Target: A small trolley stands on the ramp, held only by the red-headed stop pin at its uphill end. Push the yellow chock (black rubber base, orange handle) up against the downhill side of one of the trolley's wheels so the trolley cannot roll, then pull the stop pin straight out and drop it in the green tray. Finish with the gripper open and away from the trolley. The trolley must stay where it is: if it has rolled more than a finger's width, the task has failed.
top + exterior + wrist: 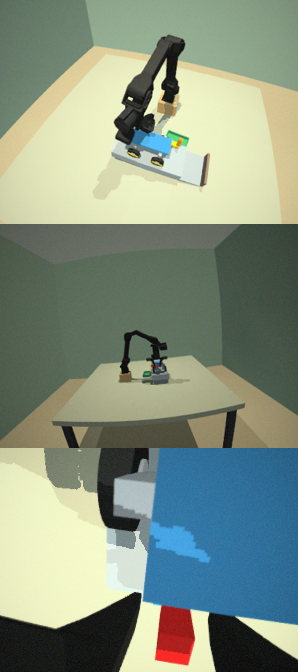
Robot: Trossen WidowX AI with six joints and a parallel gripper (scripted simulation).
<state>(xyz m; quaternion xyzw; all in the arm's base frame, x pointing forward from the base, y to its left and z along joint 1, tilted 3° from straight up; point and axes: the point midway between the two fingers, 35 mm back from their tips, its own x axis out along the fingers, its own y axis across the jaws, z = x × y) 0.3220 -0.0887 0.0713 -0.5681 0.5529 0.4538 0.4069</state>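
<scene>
Right now my gripper tip is 210 mm to the right of the green tray, 150 mm above it and 120 mm past it. Round my gripper tip: brown end stop (380 mm to the left, 110 mm below); then blue trolley (110 mm to the left, 20 mm below, 10 mm ahead); then red-headed stop pin (10 mm below).
</scene>
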